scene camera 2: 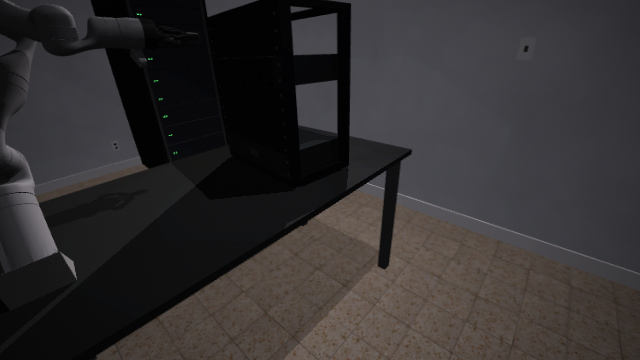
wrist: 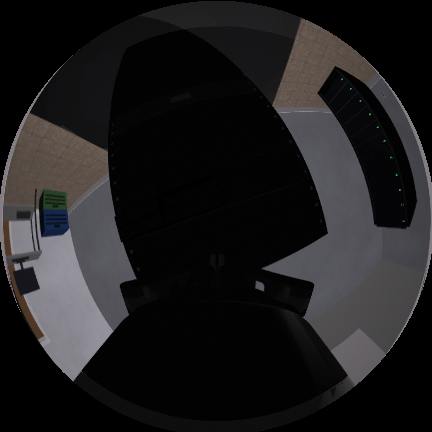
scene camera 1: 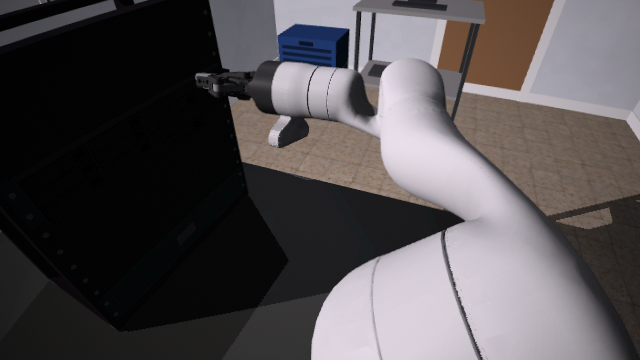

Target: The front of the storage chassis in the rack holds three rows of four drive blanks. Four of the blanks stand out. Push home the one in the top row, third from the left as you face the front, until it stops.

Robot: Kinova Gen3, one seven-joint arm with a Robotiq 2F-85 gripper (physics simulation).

Scene:
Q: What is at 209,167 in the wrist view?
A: A black rack.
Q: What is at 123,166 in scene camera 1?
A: A black rack.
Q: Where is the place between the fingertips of my gripper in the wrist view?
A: At 216,262

